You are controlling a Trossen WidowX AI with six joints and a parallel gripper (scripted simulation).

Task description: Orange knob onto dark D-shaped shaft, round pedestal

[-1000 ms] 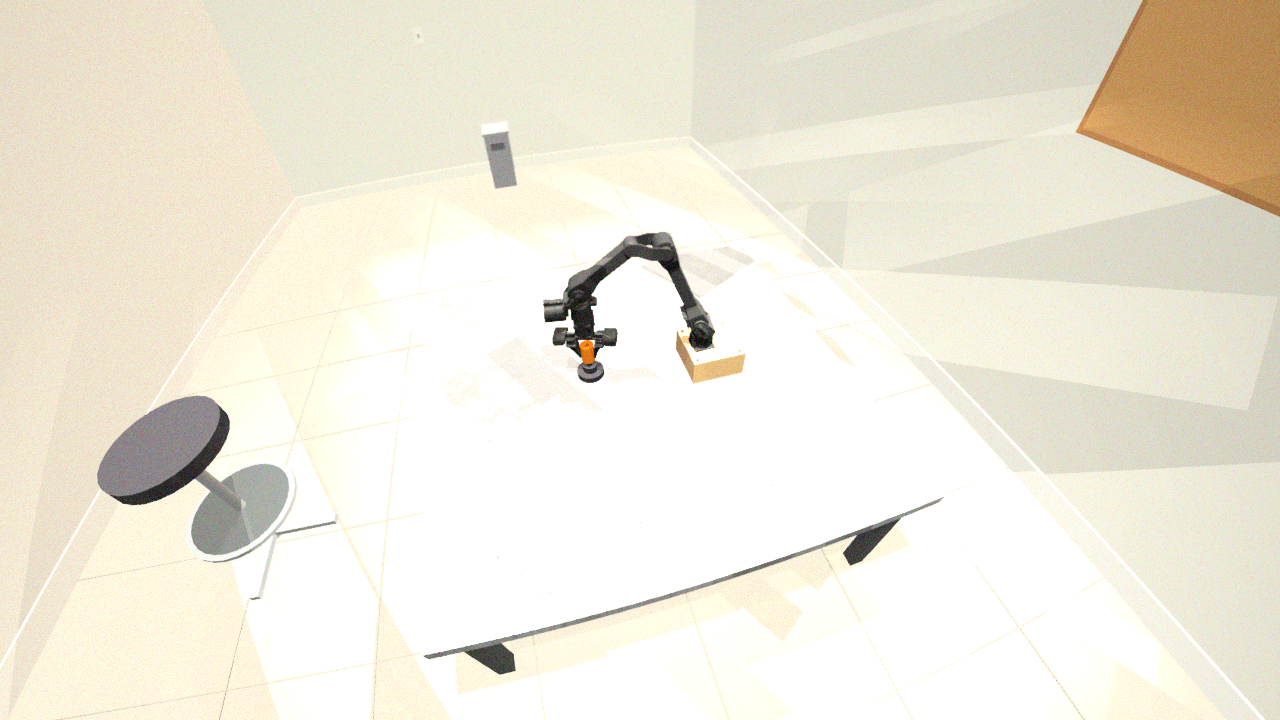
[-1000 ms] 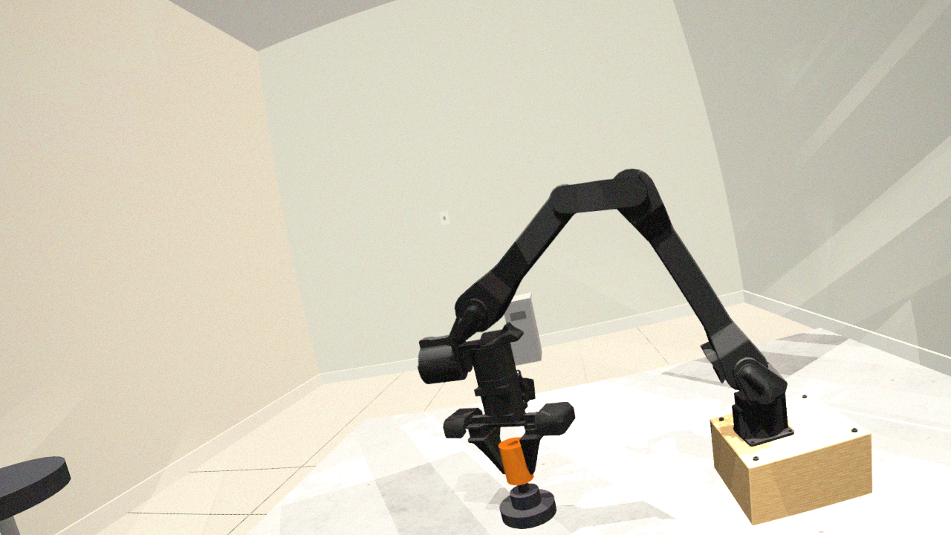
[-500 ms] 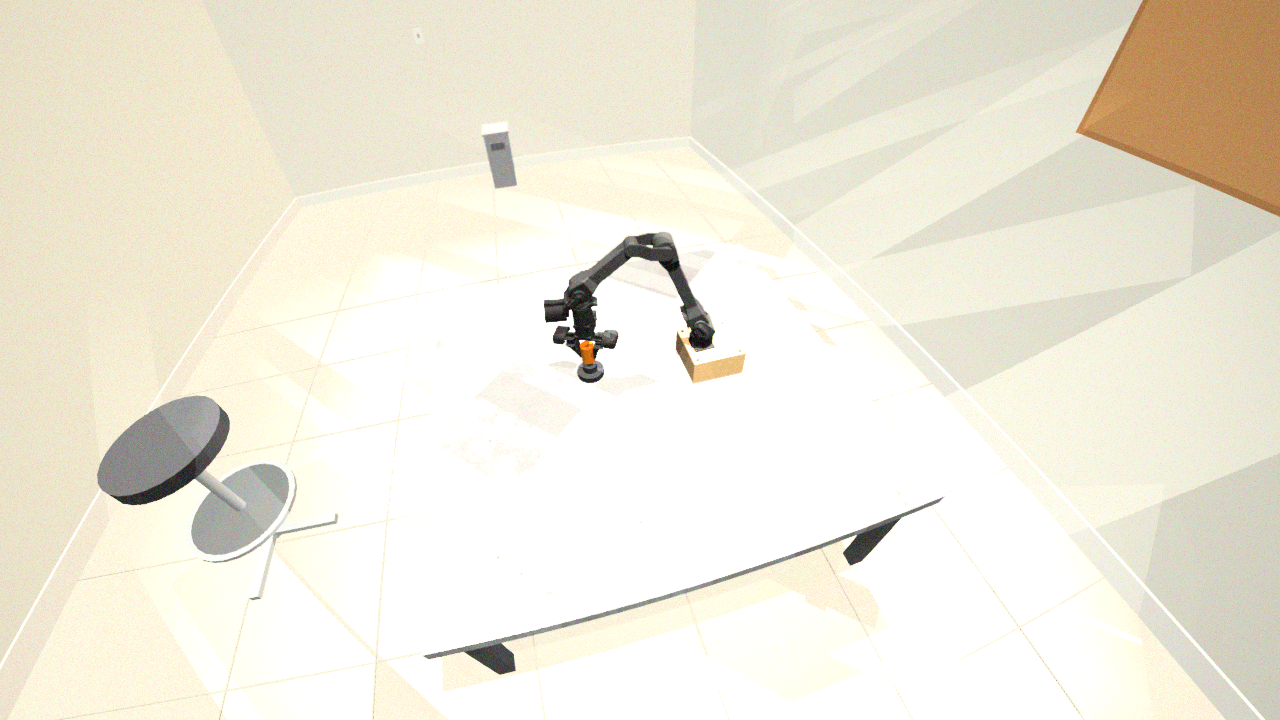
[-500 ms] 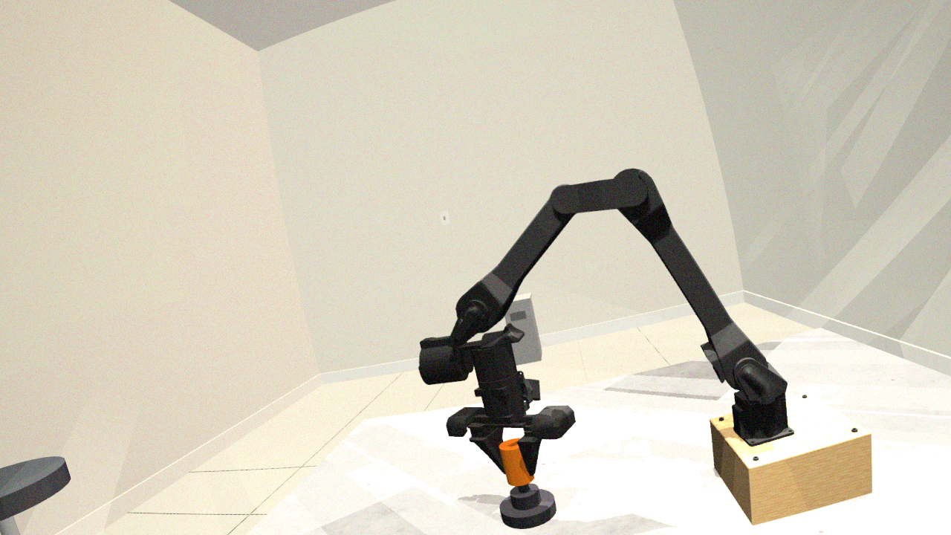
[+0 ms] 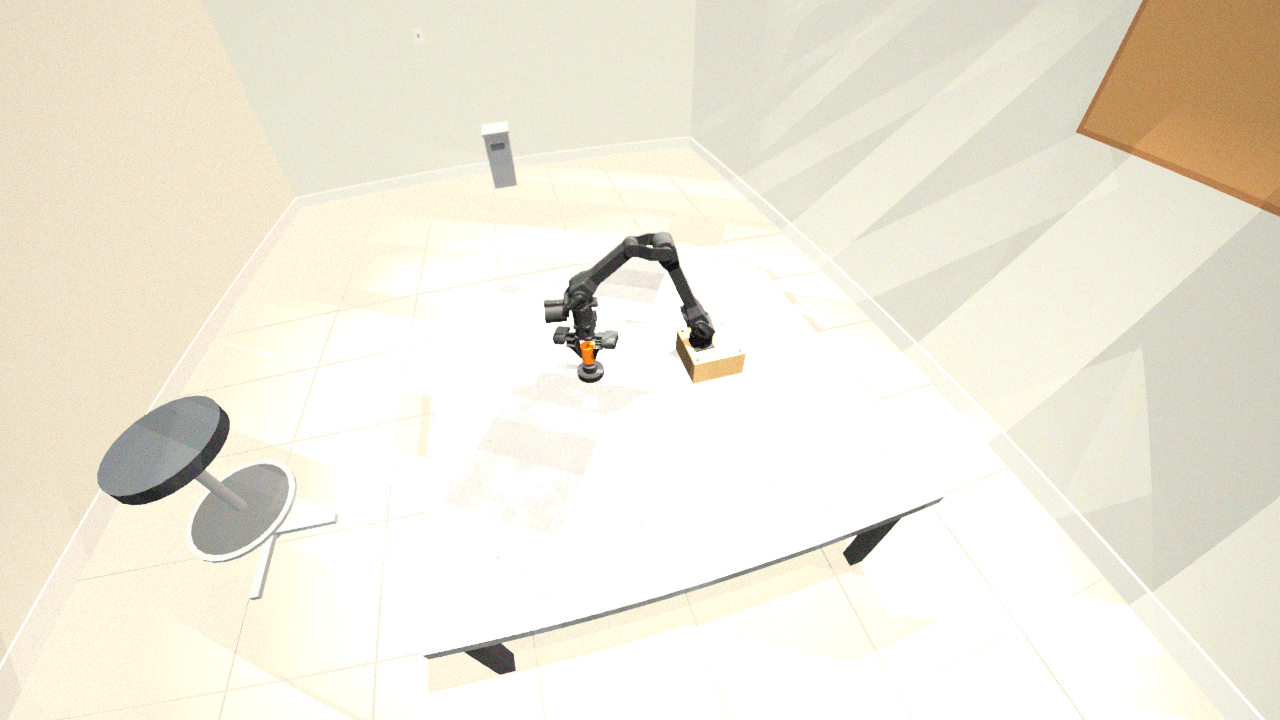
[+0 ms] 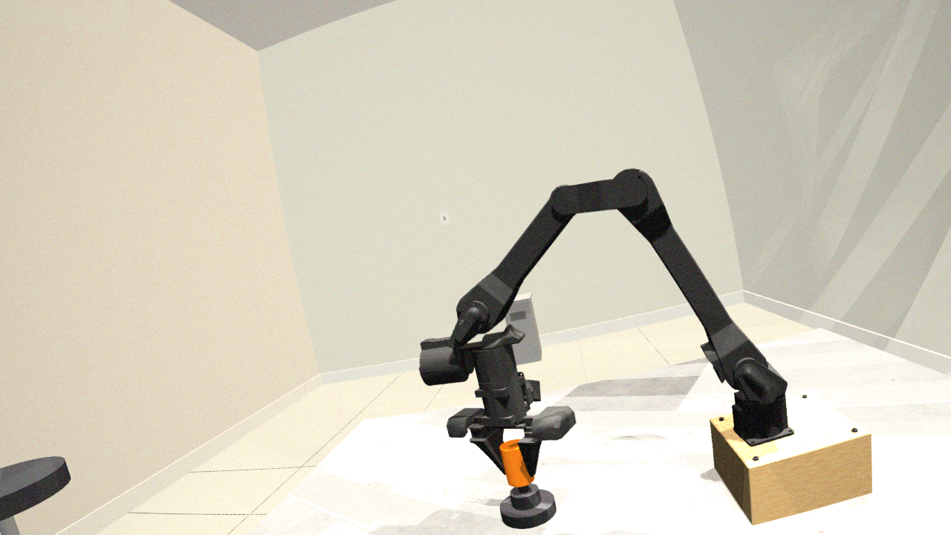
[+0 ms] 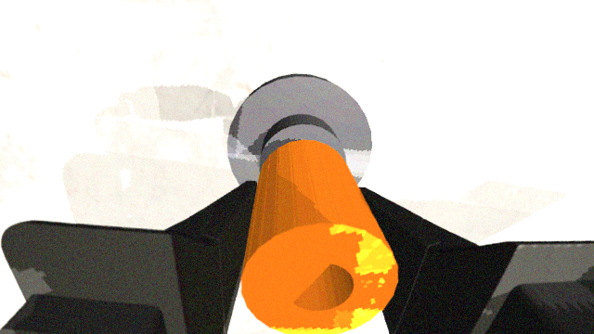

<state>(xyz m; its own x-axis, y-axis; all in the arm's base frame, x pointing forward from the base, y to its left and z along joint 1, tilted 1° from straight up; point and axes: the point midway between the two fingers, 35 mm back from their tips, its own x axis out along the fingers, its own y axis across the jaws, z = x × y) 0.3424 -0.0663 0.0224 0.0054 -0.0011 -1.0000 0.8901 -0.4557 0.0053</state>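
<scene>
The orange knob lies 2 cm above my gripper tip. The rest, counted from my gripper tip: dark shaft: 4 cm below.
</scene>
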